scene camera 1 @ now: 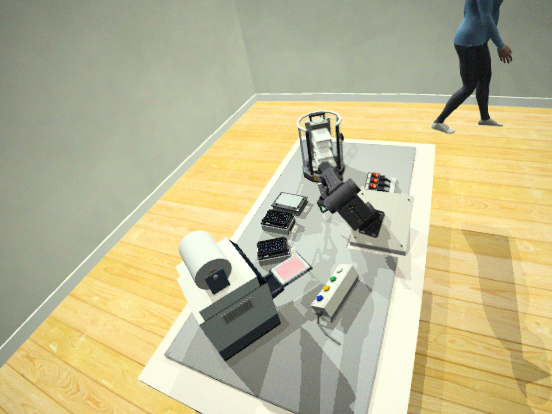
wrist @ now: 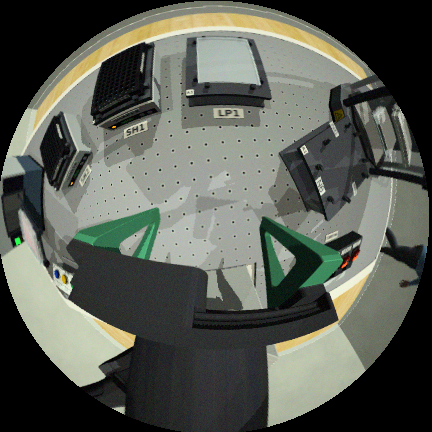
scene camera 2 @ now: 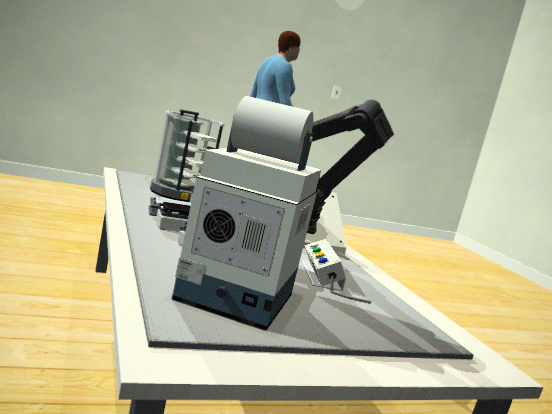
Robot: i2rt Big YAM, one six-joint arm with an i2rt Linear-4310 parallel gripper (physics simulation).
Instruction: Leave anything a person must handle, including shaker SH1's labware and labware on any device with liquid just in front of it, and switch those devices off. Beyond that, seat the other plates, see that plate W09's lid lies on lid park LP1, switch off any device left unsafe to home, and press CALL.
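Frame: origin at the arm's base, x ahead, y right, z down, level; metres.
Seen in the pictures: gripper, between the fingertips: (wrist: pixel 209 217); arm's base, origin of its link: (scene camera 1: pixel 371 222).
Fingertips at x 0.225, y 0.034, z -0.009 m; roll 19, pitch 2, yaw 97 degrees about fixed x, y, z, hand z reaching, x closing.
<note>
Offsets run from my fingertips to a thing's top centre. "spot": to the spot under its first point.
My gripper (wrist: pixel 209 217) (scene camera 1: pixel 322 205) is open and empty above the pegboard. Shaker SH1 @[dx +0.215, dy -0.125, dz +0.022 m] (wrist: pixel 125 82) (scene camera 1: pixel 278 220) has a black, grid-patterned top and an amber light. A similar shaker @[dx +0.145, dy -0.300, dz +0.022 m] (wrist: pixel 62 150) (scene camera 1: pixel 273 248) stands beside it, also lit amber. A pale clear lid @[dx +0.233, dy +0.033, dz +0.048 m] (wrist: pixel 227 60) (scene camera 1: pixel 290 200) lies on lid park LP1 @[spot: dx +0.156, dy +0.031, dz +0.086 m] (wrist: pixel 225 101). A pink-topped plate @[dx -0.015, dy -0.413, dz -0.035 m] (scene camera 1: pixel 291 269) (wrist: pixel 31 237) sits at the big machine's front. Nest N6 @[dx +0.070, dy +0.213, dz +0.015 m] (wrist: pixel 325 160) shows no plate. The button box @[dx -0.191, dy -0.392, dz +0.007 m] (scene camera 1: pixel 335 290) (scene camera 2: pixel 325 262) (wrist: pixel 62 277) has blue, yellow, green and white buttons. Red switches @[dx -0.140, dy +0.311, dz +0.038 m] (scene camera 1: pixel 375 181) (wrist: pixel 350 256) are lit.
The grey-and-white machine @[dx +0.109, dy -0.643, dz -0.365 m] (scene camera 1: pixel 235 300) (scene camera 2: pixel 240 225) carries a large cylinder and stands at the table's near end. A round plate hotel (scene camera 1: pixel 320 145) (scene camera 2: pixel 187 155) stands at the far end, beside nest N6. A person (scene camera 1: pixel 472 60) (scene camera 2: pixel 275 75) walks beyond the table.
</note>
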